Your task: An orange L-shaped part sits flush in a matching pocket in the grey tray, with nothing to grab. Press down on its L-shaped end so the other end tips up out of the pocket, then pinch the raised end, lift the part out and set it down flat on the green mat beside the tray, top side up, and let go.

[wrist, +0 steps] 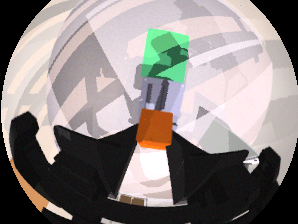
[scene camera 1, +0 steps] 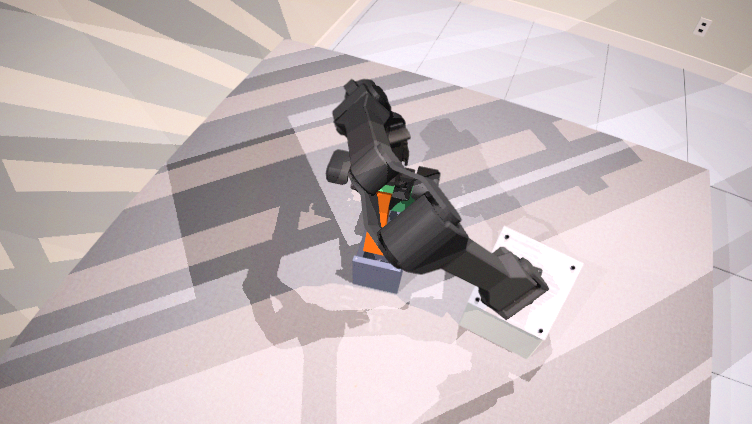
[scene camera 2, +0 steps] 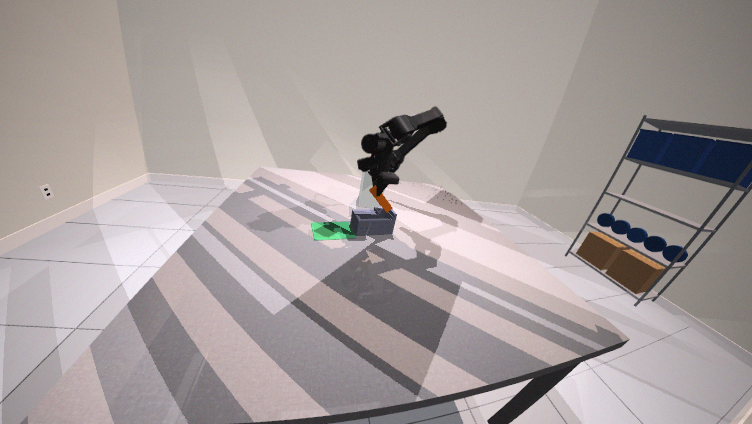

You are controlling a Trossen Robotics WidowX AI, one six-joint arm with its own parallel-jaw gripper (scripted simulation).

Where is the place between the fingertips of my gripper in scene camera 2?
376, 194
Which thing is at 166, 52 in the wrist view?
A green mat.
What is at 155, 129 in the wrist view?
An orange L-shaped part.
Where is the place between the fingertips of my gripper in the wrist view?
153, 129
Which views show my gripper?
The wrist view, scene camera 1 and scene camera 2: all of them.
